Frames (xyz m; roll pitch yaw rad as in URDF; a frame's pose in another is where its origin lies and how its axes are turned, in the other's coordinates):
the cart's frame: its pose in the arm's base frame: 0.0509 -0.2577 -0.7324 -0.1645 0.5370 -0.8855
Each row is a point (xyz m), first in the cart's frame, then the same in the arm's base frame.
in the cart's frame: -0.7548 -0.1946 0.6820
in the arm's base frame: -0.1936 -0.0855 0.2592
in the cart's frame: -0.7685 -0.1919 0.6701
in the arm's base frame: -0.2044 -0.0711 0.2557
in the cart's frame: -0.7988 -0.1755 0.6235
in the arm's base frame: -0.2300 -0.0262 0.2294
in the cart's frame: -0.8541 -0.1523 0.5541
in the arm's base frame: -0.2746 0.0465 0.1956
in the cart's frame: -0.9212 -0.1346 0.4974
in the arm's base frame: -0.3238 0.1196 0.1794
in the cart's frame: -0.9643 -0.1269 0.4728
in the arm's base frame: -0.3527 0.1606 0.1795
